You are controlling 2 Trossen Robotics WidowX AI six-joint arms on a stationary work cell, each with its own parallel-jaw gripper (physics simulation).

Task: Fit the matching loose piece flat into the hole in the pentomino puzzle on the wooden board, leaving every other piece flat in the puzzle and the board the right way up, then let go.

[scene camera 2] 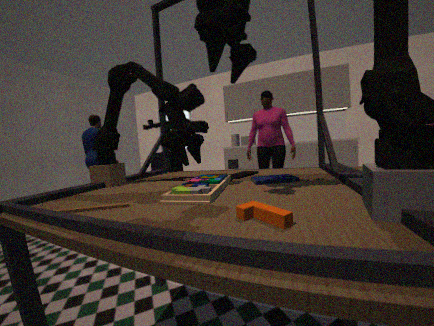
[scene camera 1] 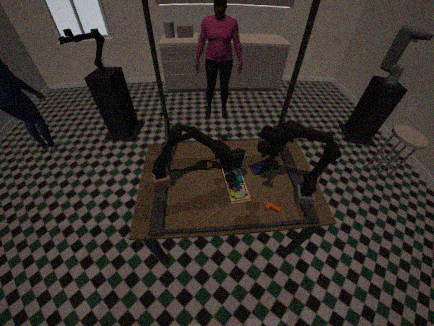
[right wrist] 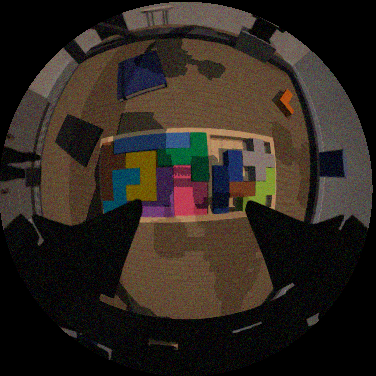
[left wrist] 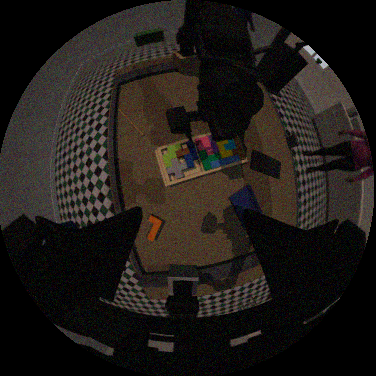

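Pixels of known places: left gripper, between the fingertips: (scene camera 2: 223, 78) (scene camera 1: 262, 163) (left wrist: 194, 213); right gripper, between the fingertips: (scene camera 2: 194, 164) (right wrist: 195, 205) (left wrist: 206, 137); left arm's base, origin of its link: (scene camera 2: 405, 166) (scene camera 1: 305, 192) (left wrist: 182, 286); right arm's base, origin of its link: (scene camera 2: 107, 164) (scene camera 1: 160, 174) (right wrist: 163, 345) (left wrist: 186, 52).
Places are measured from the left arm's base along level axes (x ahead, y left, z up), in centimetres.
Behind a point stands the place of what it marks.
Note:
The wooden board (scene camera 2: 187, 201) @(x 38.4, y 8.3, z -6.7 cm) (left wrist: 167, 184) @(x 34.0, y 5.7, z -5.4 cm) (right wrist: 240, 133) @(x 36.4, y -0.4, z -5.5 cm) lies right way up on the table. In the right wrist view, the pink P-shaped piece (right wrist: 183, 200) @(x 47.8, y -5.3, z -4.7 cm) (left wrist: 204, 143) @(x 47.2, y -5.0, z -4.7 cm) lies in the puzzle between the purple piece (right wrist: 165, 182) @(x 46.4, y -8.0, z -4.7 cm) and the board's divider, below the green piece (right wrist: 199, 145) @(x 40.8, y -5.6, z -4.7 cm), and looks flat. Blue, grey (right wrist: 258, 159) @(x 39.2, y 3.0, z -4.7 cm), brown and lime pieces lie in the other compartment. My right gripper (right wrist: 195, 205) @(x 47.1, y -4.7, z 0.5 cm) (scene camera 2: 191, 161) @(x 47.1, y -4.7, z 0.5 cm) is open and empty above the board. My left gripper (scene camera 2: 223, 75) @(x 31.4, y 0.0, z 21.3 cm) (left wrist: 194, 213) @(x 31.4, y 0.0, z 21.3 cm) is open and empty, high above the table. Fingers hide part of the puzzle's lower edge.
An orange angled block (scene camera 1: 272, 206) @(x 20.1, y 9.9, z -5.3 cm) (scene camera 2: 265, 214) @(x 19.2, y 10.9, z -5.9 cm) (left wrist: 155, 227) @(x 20.3, y 9.2, z -5.2 cm) (right wrist: 286, 102) @(x 22.1, y 9.3, z -5.1 cm) lies on the table. A blue book (scene camera 2: 274, 179) @(x 26.0, y -17.6, z -6.1 cm) (right wrist: 142, 77) @(x 30.1, y -19.0, z -6.1 cm) and a dark flat slab (left wrist: 265, 164) @(x 43.2, y -29.3, z -6.4 cm) (right wrist: 79, 140) @(x 44.2, y -26.8, z -6.4 cm) lie near the board. A thin stick (scene camera 2: 95, 206) @(x 56.0, y 21.2, z -6.4 cm) (left wrist: 131, 121) @(x 56.6, y 21.0, z -6.5 cm) lies farther off.

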